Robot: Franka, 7 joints.
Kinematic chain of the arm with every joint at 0, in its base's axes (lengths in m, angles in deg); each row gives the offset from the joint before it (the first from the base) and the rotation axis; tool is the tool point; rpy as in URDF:
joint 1: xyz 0 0 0.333 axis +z
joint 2: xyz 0 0 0 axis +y
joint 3: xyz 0 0 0.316 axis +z
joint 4: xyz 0.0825 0 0 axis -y
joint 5: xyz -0.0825 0 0.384 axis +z
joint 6: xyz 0 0 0 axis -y
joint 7: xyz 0.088 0 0 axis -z
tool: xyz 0 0 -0.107 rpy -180 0 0
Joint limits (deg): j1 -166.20..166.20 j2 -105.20..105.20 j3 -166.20..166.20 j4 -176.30..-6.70 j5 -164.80..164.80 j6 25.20..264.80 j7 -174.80..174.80
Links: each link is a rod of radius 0.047 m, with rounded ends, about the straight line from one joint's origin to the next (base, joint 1, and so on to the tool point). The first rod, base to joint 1, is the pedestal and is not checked.
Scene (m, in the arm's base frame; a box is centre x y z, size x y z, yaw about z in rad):
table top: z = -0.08
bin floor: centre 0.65 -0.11 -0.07 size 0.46 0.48 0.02 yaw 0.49
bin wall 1: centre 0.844 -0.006 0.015 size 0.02 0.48 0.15 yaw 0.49
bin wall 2: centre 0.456 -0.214 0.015 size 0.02 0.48 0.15 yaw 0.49
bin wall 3: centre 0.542 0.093 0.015 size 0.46 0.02 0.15 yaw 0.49
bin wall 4: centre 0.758 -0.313 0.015 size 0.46 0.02 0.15 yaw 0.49
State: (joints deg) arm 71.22 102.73 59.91 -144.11 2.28 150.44 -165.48
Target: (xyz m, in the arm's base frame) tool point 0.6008 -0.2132 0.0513
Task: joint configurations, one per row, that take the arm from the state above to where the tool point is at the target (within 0.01 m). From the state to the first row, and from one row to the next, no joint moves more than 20 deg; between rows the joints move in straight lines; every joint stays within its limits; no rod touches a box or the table.
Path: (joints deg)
1: 59.04 85.84 61.36 -149.48 -7.20 147.87 -162.33
2: 46.86 68.94 62.80 -154.84 -16.68 145.31 -159.18
3: 34.68 52.05 64.25 -160.21 -26.15 142.74 -156.03
4: 22.50 35.15 65.69 -165.57 -35.63 140.17 -152.87
5: 10.32 18.26 67.14 -170.94 -45.11 137.60 -149.72
6: -1.86 1.37 68.58 -176.30 -54.59 135.04 -146.57
7: -0.60 6.90 49.93 -164.04 -41.85 140.38 -150.35
8: 0.66 12.44 31.28 -151.79 -29.11 145.73 -154.13
9: 1.92 17.97 12.63 -139.53 -16.37 151.07 -157.92
10: 3.18 23.51 -6.03 -127.28 -3.63 156.42 -161.70
11: 4.45 29.04 -24.68 -115.02 9.10 161.77 -165.48
12: 3.07 42.45 -23.07 -108.88 8.80 162.23 -165.48
13: 1.70 55.87 -21.45 -102.74 8.49 162.68 -165.48

